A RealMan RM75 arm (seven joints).
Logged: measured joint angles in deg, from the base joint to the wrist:
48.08 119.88 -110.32 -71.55 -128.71 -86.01 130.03
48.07 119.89 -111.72 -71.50 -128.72 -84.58 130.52
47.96 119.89 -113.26 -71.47 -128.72 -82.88 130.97
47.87 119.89 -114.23 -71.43 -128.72 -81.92 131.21
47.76 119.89 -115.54 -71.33 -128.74 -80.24 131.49
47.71 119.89 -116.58 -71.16 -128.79 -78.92 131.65
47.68 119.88 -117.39 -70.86 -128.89 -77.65 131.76
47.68 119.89 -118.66 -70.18 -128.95 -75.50 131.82
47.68 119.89 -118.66 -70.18 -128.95 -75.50 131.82
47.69 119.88 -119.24 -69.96 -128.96 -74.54 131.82
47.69 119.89 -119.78 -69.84 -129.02 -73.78 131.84
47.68 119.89 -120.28 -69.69 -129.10 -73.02 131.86
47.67 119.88 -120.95 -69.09 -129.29 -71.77 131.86
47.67 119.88 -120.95 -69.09 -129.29 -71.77 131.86
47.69 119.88 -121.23 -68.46 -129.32 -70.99 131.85
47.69 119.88 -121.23 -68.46 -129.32 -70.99 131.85
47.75 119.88 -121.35 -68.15 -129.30 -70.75 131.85
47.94 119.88 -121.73 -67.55 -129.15 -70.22 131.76
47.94 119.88 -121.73 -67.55 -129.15 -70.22 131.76
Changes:
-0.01 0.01 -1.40 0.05 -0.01 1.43 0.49
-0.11 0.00 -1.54 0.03 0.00 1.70 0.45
-0.09 0.00 -0.97 0.04 0.00 0.96 0.24
-0.11 0.00 -1.31 0.10 -0.02 1.68 0.28
-0.05 0.00 -1.04 0.17 -0.05 1.32 0.16
-0.03 -0.01 -0.81 0.30 -0.10 1.27 0.11
0.00 0.01 -1.27 0.68 -0.06 2.15 0.06
0.00 0.00 0.00 0.00 0.00 0.00 0.00
0.01 -0.01 -0.58 0.22 -0.01 0.96 0.00
0.00 0.01 -0.54 0.12 -0.06 0.76 0.02
-0.01 0.00 -0.50 0.15 -0.08 0.76 0.02
-0.01 -0.01 -0.67 0.60 -0.19 1.25 0.00
0.00 0.00 0.00 0.00 0.00 0.00 0.00
0.02 0.00 -0.28 0.63 -0.03 0.78 -0.01
0.00 0.00 0.00 0.00 0.00 0.00 0.00
0.06 0.00 -0.12 0.31 0.02 0.24 0.00
0.19 0.00 -0.38 0.60 0.15 0.53 -0.09
0.00 0.00 0.00 0.00 0.00 0.00 0.00

